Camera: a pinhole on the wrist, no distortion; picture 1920 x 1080 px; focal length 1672.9 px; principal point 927.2 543.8 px. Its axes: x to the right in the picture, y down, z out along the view. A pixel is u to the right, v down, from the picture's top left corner.
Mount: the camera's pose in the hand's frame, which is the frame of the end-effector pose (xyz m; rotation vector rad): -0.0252 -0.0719 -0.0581 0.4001 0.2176 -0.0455
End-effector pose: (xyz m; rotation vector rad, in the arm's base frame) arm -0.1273 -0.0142 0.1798 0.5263 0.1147 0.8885
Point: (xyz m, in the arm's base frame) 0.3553 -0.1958 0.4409
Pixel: 1231 524
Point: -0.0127 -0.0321 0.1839
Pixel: 1783 998
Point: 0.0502 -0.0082 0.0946
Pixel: outside the picture
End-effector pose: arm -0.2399 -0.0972 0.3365 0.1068 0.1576 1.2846
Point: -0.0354 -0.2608 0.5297
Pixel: 79 406
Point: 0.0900 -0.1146 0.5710
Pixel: 958 341
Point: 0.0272 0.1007 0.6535
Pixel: 1554 969
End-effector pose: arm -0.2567 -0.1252 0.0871 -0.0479 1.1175 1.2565
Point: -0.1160 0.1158 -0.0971
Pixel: outside the picture
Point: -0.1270 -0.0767 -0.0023
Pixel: 1769 601
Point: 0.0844 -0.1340 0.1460
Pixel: 285 341
